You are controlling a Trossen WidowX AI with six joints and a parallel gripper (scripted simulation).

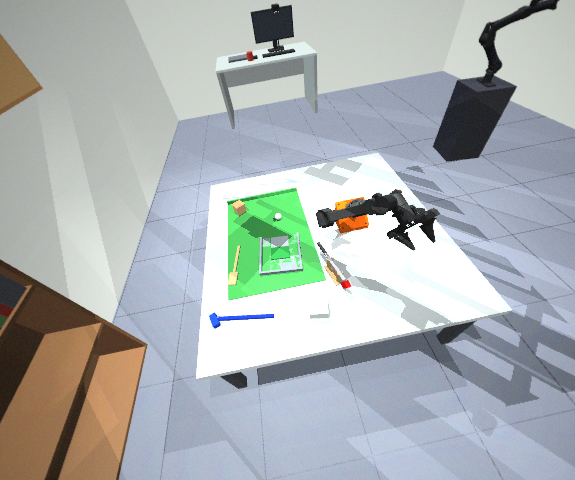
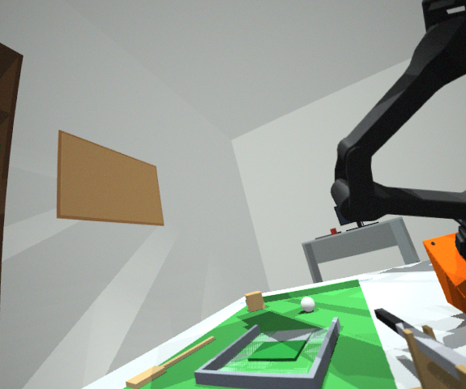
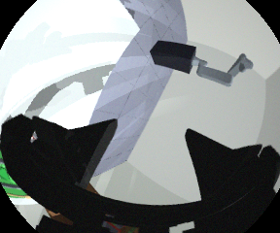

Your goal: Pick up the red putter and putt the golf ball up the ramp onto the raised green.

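The red putter lies 28 cm below my gripper tip, 27 cm ahead of it and 15 cm to the right of it. From my gripper tip the other things lie so: white golf ball: 57 cm to the right, 53 cm ahead, 31 cm below; blue putter: 72 cm ahead, 32 cm below, 5 cm to the left; wooden rack: 30 cm below, 27 cm ahead, 14 cm to the right.
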